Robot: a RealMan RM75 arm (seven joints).
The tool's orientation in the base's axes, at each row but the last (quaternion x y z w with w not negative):
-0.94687 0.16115 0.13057 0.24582
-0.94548 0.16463 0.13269 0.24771
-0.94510 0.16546 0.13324 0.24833
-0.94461 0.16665 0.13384 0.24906
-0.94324 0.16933 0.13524 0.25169
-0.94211 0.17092 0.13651 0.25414
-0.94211 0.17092 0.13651 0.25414
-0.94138 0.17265 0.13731 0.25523
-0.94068 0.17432 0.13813 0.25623
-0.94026 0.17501 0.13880 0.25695
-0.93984 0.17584 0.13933 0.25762
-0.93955 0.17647 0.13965 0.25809
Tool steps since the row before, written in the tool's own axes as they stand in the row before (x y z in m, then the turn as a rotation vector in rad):
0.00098 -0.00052 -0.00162 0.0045 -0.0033 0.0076
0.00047 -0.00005 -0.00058 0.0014 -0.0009 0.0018
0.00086 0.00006 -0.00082 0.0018 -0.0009 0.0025
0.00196 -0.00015 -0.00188 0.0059 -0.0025 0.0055
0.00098 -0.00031 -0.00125 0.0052 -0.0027 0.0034
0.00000 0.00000 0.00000 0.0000 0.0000 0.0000
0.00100 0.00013 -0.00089 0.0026 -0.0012 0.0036
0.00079 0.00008 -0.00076 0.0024 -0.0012 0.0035
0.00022 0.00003 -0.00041 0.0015 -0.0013 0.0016
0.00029 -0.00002 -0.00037 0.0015 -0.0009 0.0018
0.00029 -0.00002 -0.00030 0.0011 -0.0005 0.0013
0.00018 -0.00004 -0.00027 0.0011 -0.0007 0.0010
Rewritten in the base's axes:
0.00136 -0.00063 0.00127 0.0041 0.0055 -0.0065
0.00055 -0.00037 0.00035 0.0013 0.0013 -0.0016
0.00090 -0.00068 0.00038 0.0016 0.0016 -0.0023
0.00216 -0.00133 0.00099 0.0054 0.0034 -0.0055
0.00122 -0.00064 0.00085 0.0052 0.0027 -0.0035
0.00000 0.00000 0.00000 0.0000 0.0000 0.0000
0.00101 -0.00083 0.00034 0.0022 0.0022 -0.0034
0.00081 -0.00067 0.00032 0.0020 0.0022 -0.0032
0.00026 -0.00030 0.00025 0.0016 0.0015 -0.0013
0.00033 -0.00026 0.00021 0.0014 0.0013 -0.0016
0.00032 -0.00022 0.00016 0.0010 0.0008 -0.0012
0.00022 -0.00016 0.00018 0.0011 0.0008 -0.0009

